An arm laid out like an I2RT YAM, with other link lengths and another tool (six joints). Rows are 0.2 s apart.
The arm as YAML. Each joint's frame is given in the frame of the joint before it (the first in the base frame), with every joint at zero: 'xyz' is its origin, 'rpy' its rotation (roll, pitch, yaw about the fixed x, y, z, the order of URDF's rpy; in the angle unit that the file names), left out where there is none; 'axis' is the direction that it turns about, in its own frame. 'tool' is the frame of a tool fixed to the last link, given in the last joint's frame.
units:
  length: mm
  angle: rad
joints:
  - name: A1
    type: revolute
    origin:
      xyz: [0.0, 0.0, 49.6]
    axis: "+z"
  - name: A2
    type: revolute
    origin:
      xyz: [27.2, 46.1, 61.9]
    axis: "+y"
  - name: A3
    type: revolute
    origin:
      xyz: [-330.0, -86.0, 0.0]
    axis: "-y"
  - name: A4
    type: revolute
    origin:
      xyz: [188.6, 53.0, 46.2]
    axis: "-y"
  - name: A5
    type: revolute
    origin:
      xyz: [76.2, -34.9, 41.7]
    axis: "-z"
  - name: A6
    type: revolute
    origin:
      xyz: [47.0, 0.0, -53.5]
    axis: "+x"
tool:
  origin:
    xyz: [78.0, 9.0, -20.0]
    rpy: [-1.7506, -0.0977, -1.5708]
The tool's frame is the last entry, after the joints.
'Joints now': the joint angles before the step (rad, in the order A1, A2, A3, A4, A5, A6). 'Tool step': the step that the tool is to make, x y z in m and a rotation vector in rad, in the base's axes. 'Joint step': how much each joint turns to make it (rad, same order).
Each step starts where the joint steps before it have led.
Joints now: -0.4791, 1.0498, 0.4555, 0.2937, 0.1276, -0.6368
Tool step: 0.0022, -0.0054, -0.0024, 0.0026, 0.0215, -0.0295
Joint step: -0.0006, 0.0289, 0.0094, -0.0010, 0.0298, 0.0016
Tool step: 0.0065, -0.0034, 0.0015, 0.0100, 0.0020, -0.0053
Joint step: 0.0007, 0.0298, 0.0210, 0.0009, 0.0032, 0.0096
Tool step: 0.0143, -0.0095, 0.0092, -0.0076, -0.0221, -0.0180
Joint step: -0.0005, 0.0547, 0.0417, 0.0347, 0.0156, 0.0089
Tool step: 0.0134, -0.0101, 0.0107, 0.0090, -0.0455, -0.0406
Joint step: 0.0006, 0.0486, 0.0459, 0.0313, 0.0310, 0.0404
